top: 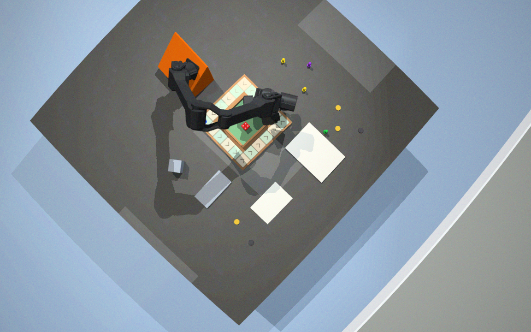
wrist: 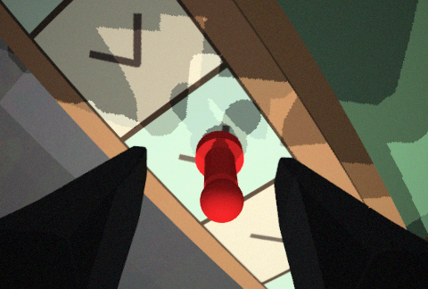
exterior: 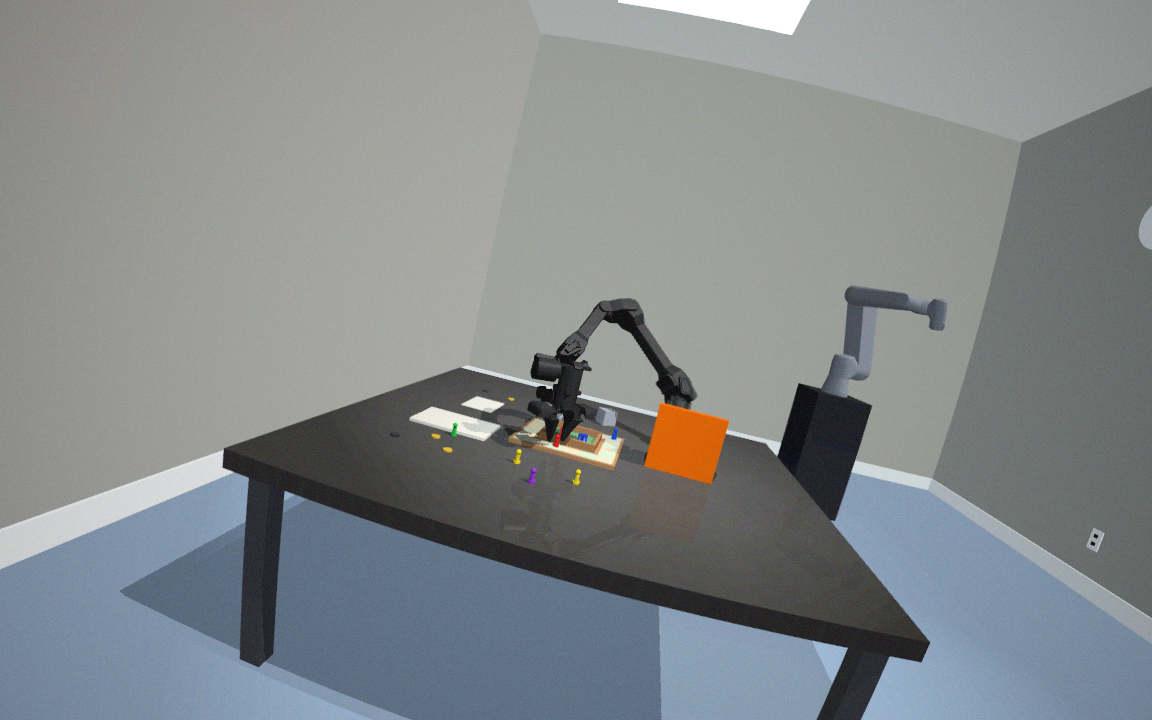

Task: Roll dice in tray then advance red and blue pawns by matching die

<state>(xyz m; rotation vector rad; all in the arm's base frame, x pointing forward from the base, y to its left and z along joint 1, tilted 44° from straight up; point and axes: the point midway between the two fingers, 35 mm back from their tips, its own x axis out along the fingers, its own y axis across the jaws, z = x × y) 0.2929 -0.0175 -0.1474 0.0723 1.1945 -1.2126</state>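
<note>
My gripper tip is now 210 mm to the left of the blue pawn and 160 mm past it. Also, from my gripper tip: green tray: 110 mm to the right, 40 mm behind, 20 mm below; then grey sheet: 400 mm to the right, 40 mm ahead, 20 mm below; then red pawn: right at my gripper tip.
</note>
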